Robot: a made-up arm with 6 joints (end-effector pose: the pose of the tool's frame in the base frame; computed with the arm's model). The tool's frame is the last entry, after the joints.
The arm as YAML. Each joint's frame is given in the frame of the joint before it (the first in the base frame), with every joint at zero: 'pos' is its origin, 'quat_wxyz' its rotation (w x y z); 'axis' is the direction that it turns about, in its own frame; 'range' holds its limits. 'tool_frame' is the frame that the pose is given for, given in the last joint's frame.
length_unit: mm
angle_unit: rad
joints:
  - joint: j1
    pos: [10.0, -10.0, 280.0]
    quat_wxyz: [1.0, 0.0, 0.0, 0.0]
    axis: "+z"
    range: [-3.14, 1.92]
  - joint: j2
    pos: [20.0, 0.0, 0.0]
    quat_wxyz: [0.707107, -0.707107, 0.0, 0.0]
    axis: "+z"
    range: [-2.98, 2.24]
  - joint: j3
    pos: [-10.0, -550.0, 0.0]
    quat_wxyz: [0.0, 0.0, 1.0, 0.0]
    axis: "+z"
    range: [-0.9, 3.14]
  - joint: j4
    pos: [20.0, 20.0, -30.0]
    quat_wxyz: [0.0, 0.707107, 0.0, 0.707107]
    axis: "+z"
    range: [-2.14, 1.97]
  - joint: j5
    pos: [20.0, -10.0, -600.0]
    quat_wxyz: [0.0, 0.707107, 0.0, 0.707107]
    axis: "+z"
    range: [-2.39, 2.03]
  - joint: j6
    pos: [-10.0, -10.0, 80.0]
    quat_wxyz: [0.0, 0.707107, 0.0, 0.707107]
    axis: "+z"
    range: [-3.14, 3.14]
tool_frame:
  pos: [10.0, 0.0, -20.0]
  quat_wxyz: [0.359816, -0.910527, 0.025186, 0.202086]
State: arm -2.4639 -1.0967 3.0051 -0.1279 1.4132 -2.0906
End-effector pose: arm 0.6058 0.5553 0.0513 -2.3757 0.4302 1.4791
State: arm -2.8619 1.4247 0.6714 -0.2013 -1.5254 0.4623
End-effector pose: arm -0.9148 -0.2039 -0.0962 1.4314 1.9555 -0.6347
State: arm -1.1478 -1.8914 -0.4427 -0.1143 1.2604 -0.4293
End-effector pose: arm -0.2342 0.3359 0.6750 0.0177 -2.2815 -1.3182
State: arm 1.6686 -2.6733 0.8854 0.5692 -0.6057 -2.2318
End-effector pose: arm 0.1476 -0.7697 -0.4692 2.2544 -0.6798 1.9573
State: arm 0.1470 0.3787 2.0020 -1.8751 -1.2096 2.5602
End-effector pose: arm 0.2738 0.1186 1.4041 -0.0922 -2.3261 -1.1726
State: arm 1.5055 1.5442 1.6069 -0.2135 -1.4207 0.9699
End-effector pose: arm 0.1520 1.1590 0.2640 -1.9605 -0.9822 0.9629
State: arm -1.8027 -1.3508 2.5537 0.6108 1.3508 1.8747
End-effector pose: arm 0.1798 0.8656 -0.0416 -2.0943 1.0169 -0.9506
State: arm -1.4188 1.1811 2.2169 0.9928 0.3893 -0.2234
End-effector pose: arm 0.1037 -0.7720 1.0576 1.3784 0.6335 2.4760
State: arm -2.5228 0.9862 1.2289 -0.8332 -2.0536 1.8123
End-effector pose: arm -0.8619 -0.6287 0.6127 -1.0863 1.3182 -1.1746
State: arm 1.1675 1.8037 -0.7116 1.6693 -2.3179 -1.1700
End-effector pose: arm 0.0634 0.1350 -0.2357 1.7003 1.4104 1.0514
